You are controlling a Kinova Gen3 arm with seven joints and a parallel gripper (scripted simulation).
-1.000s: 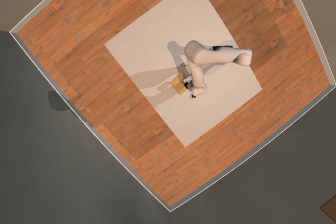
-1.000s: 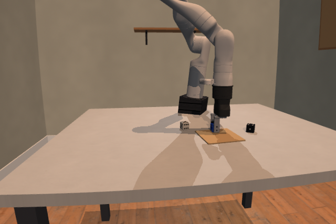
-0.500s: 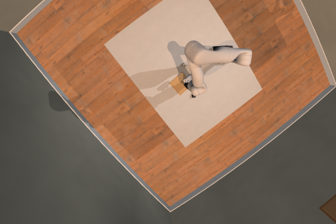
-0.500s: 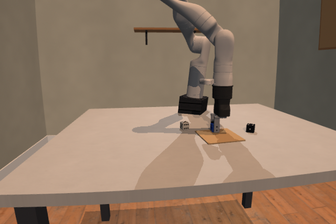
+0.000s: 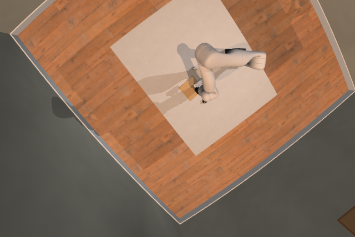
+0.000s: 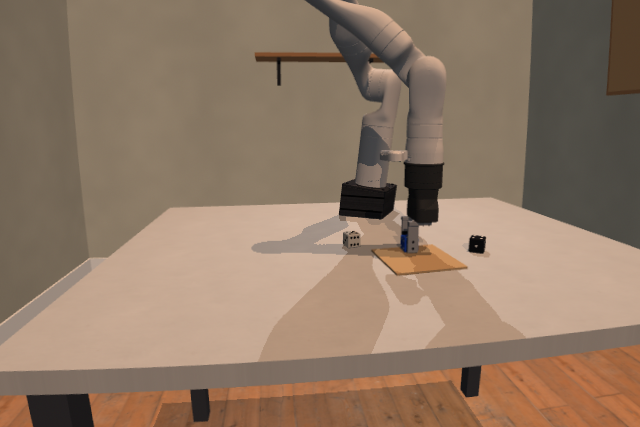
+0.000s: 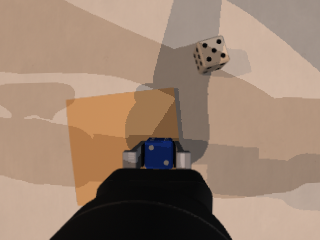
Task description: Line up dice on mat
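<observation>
Now: the blue die right at my hand. From my hand the other things lie so: white die 110 mm to the right, 70 mm behind, 10 mm below; mat 50 mm ahead, 20 mm below.
</observation>
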